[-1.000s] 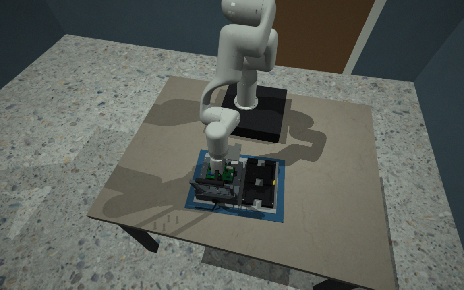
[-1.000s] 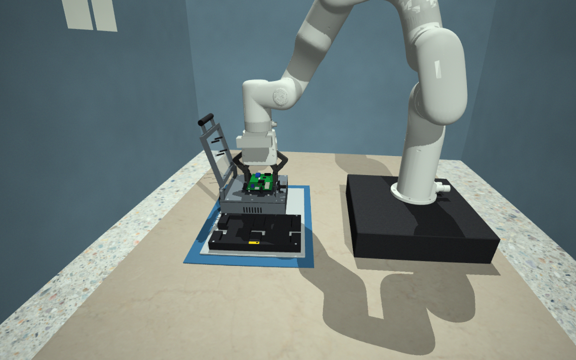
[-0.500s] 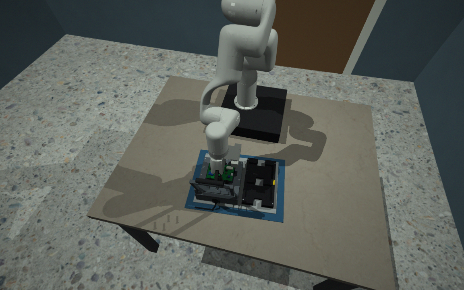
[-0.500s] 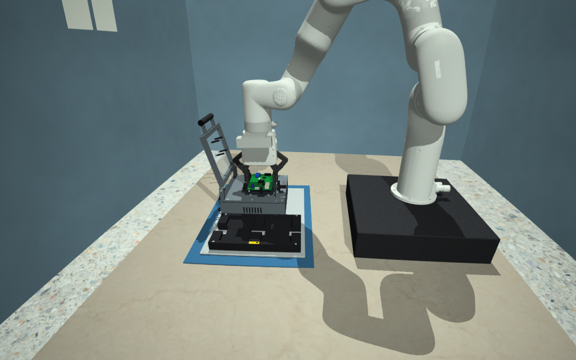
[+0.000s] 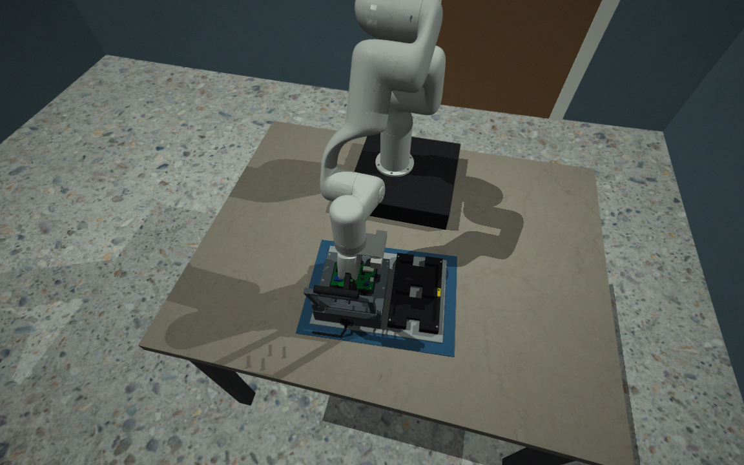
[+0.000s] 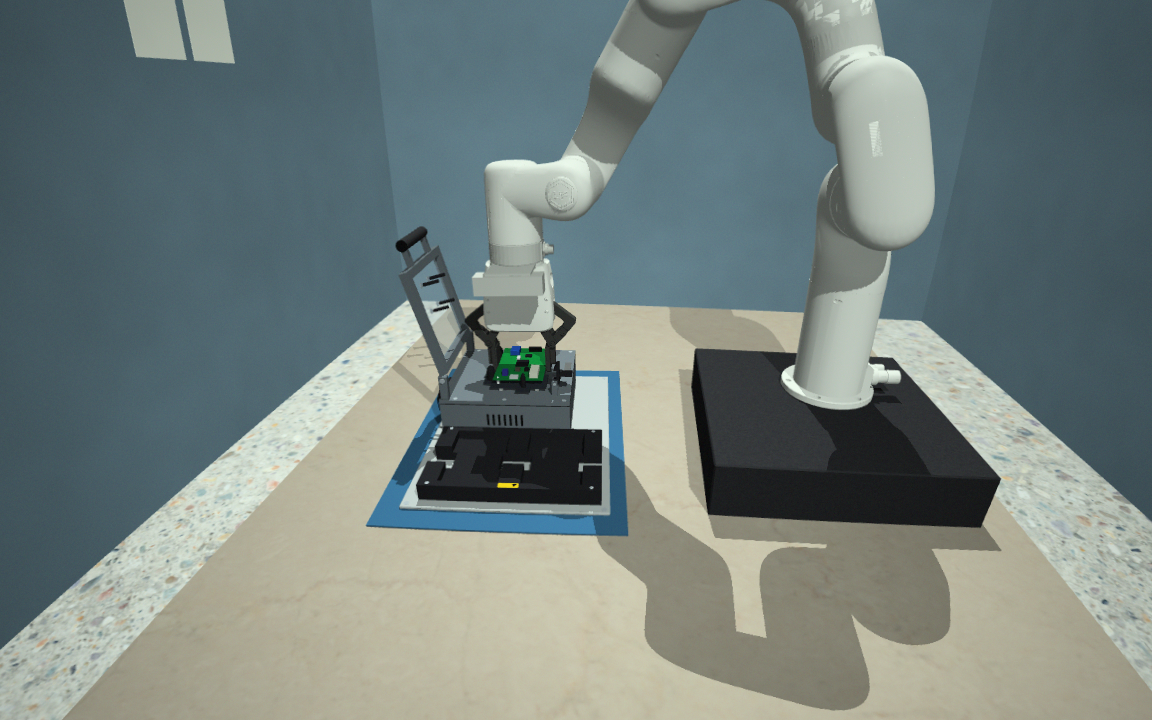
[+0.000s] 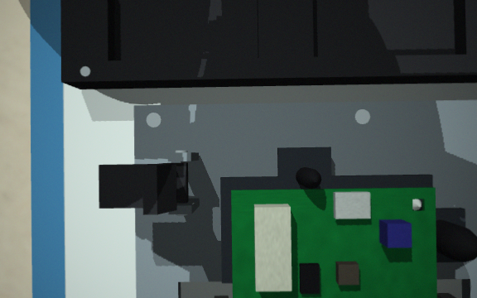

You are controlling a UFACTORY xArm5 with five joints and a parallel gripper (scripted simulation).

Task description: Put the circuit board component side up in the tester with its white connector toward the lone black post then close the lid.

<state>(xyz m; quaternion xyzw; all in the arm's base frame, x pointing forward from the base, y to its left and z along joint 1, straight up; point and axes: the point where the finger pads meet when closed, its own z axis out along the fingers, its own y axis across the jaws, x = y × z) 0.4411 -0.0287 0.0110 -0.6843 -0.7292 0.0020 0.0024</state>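
Now: the green circuit board right at my hand. The rest, counted from my hand: framed lid: 120 mm ahead, 10 mm to the left, 100 mm above; grey tester: 30 mm ahead, 40 mm to the left, 30 mm above; black nest: 10 mm to the left, 10 mm below.
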